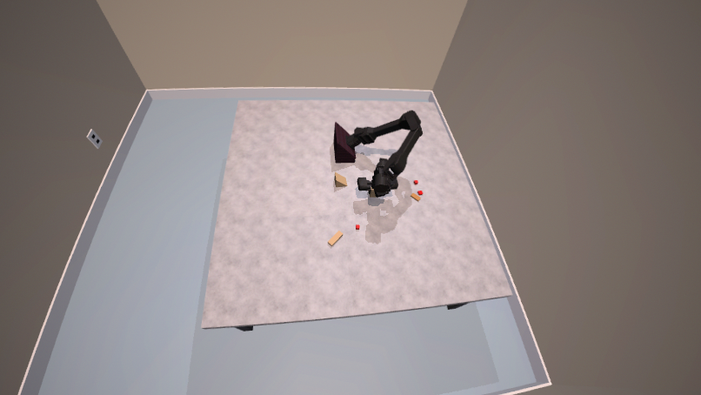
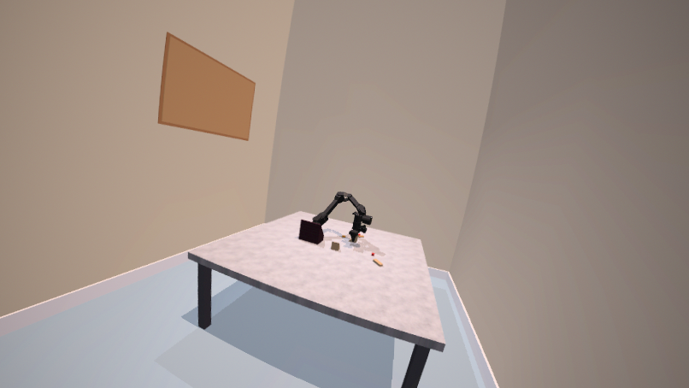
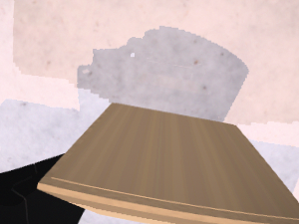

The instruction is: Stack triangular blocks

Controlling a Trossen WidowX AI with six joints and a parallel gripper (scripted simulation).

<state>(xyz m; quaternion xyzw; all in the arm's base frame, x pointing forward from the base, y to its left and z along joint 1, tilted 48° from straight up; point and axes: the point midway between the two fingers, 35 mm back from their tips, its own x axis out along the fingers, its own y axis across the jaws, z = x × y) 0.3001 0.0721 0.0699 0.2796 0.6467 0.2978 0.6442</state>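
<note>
My gripper tip is now 1 cm below the tan triangular block and 1 cm short of it.
</note>
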